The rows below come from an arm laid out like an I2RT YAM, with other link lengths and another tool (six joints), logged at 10 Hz.
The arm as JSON. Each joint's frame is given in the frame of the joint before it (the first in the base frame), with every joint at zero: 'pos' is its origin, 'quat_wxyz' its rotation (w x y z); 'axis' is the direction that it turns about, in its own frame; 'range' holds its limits. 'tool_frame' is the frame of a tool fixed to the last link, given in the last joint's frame.
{
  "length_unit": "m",
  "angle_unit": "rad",
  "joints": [
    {
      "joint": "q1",
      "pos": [
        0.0,
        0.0,
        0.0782
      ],
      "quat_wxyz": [
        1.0,
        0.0,
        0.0,
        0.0
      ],
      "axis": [
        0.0,
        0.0,
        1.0
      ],
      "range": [
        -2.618,
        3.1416
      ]
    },
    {
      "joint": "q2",
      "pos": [
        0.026,
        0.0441,
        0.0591
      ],
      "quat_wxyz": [
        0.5,
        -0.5,
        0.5,
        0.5
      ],
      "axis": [
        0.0,
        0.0,
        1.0
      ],
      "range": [
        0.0,
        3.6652
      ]
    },
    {
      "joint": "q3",
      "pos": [
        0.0,
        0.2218,
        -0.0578
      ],
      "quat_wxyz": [
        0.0,
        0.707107,
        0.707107,
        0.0
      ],
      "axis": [
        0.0,
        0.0,
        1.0
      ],
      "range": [
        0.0,
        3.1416
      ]
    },
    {
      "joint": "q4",
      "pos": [
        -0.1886,
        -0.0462,
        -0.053
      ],
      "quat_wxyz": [
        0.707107,
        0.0,
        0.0,
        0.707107
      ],
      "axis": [
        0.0,
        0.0,
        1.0
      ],
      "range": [
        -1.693,
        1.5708
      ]
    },
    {
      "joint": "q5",
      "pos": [
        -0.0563,
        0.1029,
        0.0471
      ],
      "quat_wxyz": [
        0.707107,
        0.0,
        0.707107,
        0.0
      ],
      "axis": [
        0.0,
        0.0,
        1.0
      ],
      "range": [
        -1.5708,
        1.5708
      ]
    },
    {
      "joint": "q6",
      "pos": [
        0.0,
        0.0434,
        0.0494
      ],
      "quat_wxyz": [
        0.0,
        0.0,
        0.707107,
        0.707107
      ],
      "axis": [
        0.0,
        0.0,
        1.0
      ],
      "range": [
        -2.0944,
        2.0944
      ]
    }
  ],
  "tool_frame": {
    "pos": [
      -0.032,
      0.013,
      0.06
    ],
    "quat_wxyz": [
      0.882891,
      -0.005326,
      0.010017,
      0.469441
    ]
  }
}
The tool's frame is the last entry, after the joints.
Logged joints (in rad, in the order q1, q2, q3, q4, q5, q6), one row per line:
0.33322, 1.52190, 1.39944, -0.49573, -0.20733, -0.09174
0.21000, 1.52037, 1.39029, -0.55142, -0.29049, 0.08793
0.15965, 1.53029, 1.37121, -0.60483, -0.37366, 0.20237
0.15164, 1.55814, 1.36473, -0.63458, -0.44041, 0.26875
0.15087, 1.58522, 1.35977, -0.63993, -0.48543, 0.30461
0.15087, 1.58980, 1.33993, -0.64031, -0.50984, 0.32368
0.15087, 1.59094, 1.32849, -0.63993, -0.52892, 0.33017
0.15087, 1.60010, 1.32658, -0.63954, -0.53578, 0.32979
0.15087, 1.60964, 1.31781, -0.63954, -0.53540, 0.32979
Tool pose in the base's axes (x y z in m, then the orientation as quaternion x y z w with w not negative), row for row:
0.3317, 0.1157, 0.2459, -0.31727, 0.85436, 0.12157, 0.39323
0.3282, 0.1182, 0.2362, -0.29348, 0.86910, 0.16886, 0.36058
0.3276, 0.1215, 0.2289, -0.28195, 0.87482, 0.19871, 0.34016
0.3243, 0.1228, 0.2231, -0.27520, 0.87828, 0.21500, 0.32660
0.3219, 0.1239, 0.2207, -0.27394, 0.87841, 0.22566, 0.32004
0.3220, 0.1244, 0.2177, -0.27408, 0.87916, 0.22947, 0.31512
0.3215, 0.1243, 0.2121, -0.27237, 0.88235, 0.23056, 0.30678
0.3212, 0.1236, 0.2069, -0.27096, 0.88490, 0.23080, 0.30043
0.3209, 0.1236, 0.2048, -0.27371, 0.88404, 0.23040, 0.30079
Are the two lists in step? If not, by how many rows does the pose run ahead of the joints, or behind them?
The pose runs 2 rows ahead of the joints: the pose in row i belongs to the joints in row i + 2.
